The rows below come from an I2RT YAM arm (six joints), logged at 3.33 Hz.
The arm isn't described. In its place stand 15 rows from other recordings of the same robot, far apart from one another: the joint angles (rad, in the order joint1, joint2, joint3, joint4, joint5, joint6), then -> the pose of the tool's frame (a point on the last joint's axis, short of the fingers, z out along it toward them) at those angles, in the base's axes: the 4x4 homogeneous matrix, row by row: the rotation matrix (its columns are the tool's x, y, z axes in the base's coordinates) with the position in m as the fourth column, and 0 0 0 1 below.
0.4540, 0.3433, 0.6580, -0.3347, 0.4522, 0.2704 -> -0.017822 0.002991 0.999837 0.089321; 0.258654 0.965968 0.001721 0.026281; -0.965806 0.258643 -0.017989 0.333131; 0 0 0 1
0.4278, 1.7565, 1.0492, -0.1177, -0.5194, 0.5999 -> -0.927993 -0.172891 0.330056 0.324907; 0.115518 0.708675 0.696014 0.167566; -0.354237 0.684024 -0.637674 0.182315; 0 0 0 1
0.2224, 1.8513, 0.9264, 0.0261, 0.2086, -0.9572 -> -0.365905 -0.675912 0.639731 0.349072; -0.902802 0.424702 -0.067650 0.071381; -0.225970 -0.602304 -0.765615 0.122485; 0 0 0 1
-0.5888, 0.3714, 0.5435, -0.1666, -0.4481, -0.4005 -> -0.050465 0.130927 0.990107 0.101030; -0.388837 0.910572 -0.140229 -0.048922; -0.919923 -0.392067 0.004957 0.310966; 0 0 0 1
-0.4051, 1.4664, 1.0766, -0.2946, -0.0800, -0.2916 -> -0.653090 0.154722 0.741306 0.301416; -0.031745 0.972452 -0.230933 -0.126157; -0.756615 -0.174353 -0.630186 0.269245; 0 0 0 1
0.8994, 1.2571, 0.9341, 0.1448, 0.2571, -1.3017 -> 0.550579 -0.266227 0.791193 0.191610; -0.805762 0.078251 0.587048 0.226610; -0.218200 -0.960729 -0.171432 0.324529; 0 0 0 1
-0.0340, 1.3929, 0.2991, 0.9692, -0.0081, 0.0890 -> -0.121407 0.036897 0.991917 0.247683; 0.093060 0.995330 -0.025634 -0.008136; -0.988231 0.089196 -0.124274 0.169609; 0 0 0 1
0.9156, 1.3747, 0.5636, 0.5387, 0.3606, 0.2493 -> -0.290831 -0.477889 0.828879 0.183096; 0.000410 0.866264 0.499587 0.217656; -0.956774 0.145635 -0.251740 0.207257; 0 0 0 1
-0.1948, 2.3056, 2.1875, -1.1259, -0.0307, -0.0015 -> -0.929438 0.182418 0.320732 0.473621; 0.181852 0.982805 -0.031994 -0.092332; -0.321054 0.028589 -0.946629 0.236311; 0 0 0 1
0.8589, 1.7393, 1.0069, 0.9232, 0.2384, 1.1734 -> -0.490765 -0.340347 0.802068 0.263224; 0.802765 0.181223 0.568091 0.292202; -0.338701 0.922671 0.184281 0.275150; 0 0 0 1
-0.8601, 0.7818, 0.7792, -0.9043, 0.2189, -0.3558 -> -0.769735 0.596334 0.227802 0.088615; 0.373045 0.709781 -0.597535 -0.114802; -0.518020 -0.374963 -0.768803 0.273216; 0 0 0 1
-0.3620, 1.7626, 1.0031, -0.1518, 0.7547, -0.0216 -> -0.752960 0.634423 0.174809 0.319184; 0.268313 0.538531 -0.798744 -0.146950; -0.600882 -0.554519 -0.575716 0.168497; 0 0 0 1
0.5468, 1.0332, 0.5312, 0.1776, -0.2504, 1.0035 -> -0.740332 -0.148875 0.655549 0.192976; 0.505875 0.518837 0.689128 0.127794; -0.442717 0.841810 -0.308800 0.240391; 0 0 0 1
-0.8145, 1.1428, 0.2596, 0.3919, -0.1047, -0.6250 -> -0.648806 0.345947 0.677769 0.145960; -0.160242 0.808599 -0.566119 -0.149291; -0.743891 -0.475908 -0.469189 0.150826; 0 0 0 1
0.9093, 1.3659, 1.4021, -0.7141, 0.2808, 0.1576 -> -0.478671 -0.557354 0.678404 0.187916; -0.369373 0.828804 0.420294 0.225322; -0.796516 -0.049401 -0.602595 0.372945; 0 0 0 1
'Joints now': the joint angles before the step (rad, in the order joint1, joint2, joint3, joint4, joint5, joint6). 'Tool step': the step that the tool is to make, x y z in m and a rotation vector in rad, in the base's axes. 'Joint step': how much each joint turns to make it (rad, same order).
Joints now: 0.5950, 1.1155, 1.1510, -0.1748, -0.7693, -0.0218
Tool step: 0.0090, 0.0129, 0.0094, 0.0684, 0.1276, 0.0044
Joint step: 0.0220, 0.0574, 0.0460, 0.0711, 0.0034, 0.1808
